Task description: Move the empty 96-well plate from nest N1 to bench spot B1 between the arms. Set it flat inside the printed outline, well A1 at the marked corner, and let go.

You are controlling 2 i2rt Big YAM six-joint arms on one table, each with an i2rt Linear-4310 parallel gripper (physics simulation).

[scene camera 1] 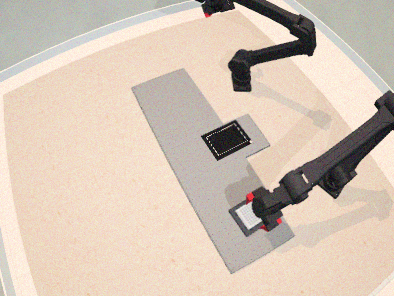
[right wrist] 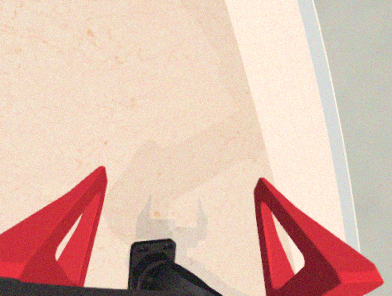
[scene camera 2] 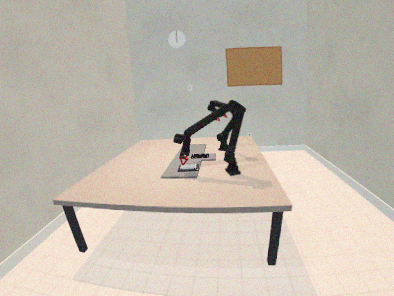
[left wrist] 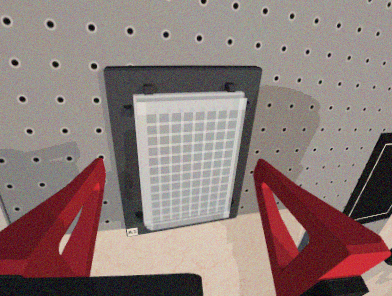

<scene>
My left gripper [left wrist: 182,165] is open, holding nothing. Also in view: a white well plate [left wrist: 188,143]. My right gripper [right wrist: 183,179] is open, holding nothing. Also in view: a black rectangle with white outline [scene camera 1: 229,138] and a dark nest [left wrist: 121,82].
The black rectangle with white outline shows as well in the left wrist view [left wrist: 362,206]. The right wrist view does not show the white well plate: it is out of frame.
</scene>
